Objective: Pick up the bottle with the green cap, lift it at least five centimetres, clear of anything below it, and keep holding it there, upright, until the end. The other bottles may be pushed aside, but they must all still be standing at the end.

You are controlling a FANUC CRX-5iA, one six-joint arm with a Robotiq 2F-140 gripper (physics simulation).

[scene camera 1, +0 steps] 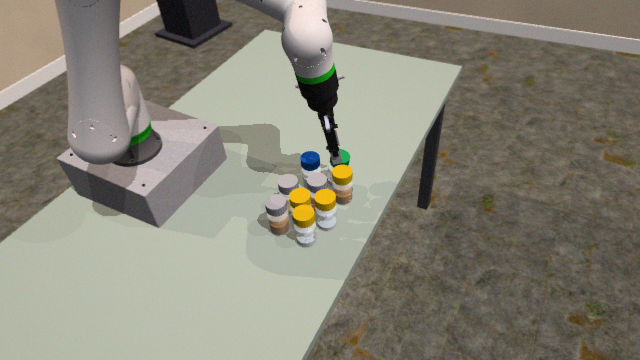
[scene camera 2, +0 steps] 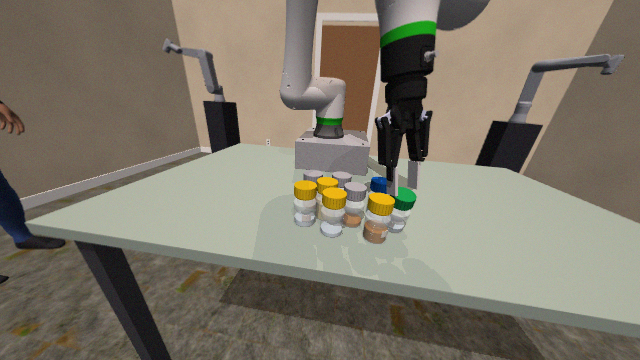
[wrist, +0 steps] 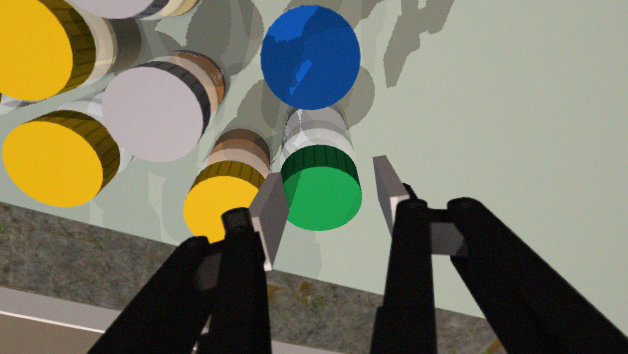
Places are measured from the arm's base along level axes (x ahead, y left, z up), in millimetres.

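Pixels of known places: gripper, fingertip midpoint: (scene camera 1: 336,154) (scene camera 2: 402,191) (wrist: 329,185); arm's base, origin of the base link: (scene camera 1: 135,148) (scene camera 2: 328,135).
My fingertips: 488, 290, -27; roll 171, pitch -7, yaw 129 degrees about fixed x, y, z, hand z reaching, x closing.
For each thing: its middle in the pictures, then the offset to it from my fingertips, as dx, dy, dz. Level surfaces: height alone.
- green-capped bottle, body centre: (wrist: 317,155) (scene camera 2: 397,210) (scene camera 1: 337,168) +2, -1, -53
- yellow-capped bottle, body centre: (wrist: 236,178) (scene camera 2: 377,218) (scene camera 1: 342,185) +49, -48, -57
- blue-capped bottle, body centre: (wrist: 304,51) (scene camera 1: 311,171) (scene camera 2: 378,197) -59, -44, -57
- pale green table, its level: dz -109
The green-capped bottle (scene camera 1: 344,155) (scene camera 2: 404,199) (wrist: 322,202) stands upright on the table among the others. My gripper (scene camera 1: 336,159) (scene camera 2: 403,186) (wrist: 329,185) is open and empty, at about the height of the green cap. In the wrist view the cap shows between the two pads; the left pad is close to its edge, and a gap shows on the right. A yellow-capped bottle (scene camera 1: 342,175) (scene camera 2: 381,204) (wrist: 222,200) stands beside it, partly behind the left pad in the wrist view. A blue-capped bottle (scene camera 1: 310,161) (scene camera 2: 378,185) (wrist: 310,57) stands on the robot's side of it.
Three grey-capped bottles (scene camera 1: 276,205) (scene camera 2: 355,191) (wrist: 152,114) and three more yellow-capped bottles (scene camera 1: 303,216) (scene camera 2: 334,198) (wrist: 52,162) stand upright in the same cluster on the pale green table (scene camera 1: 150,300) (scene camera 2: 175,210). The table's edge runs near the cluster. The robot's base block (scene camera 1: 185,165) (scene camera 2: 330,154) is behind.
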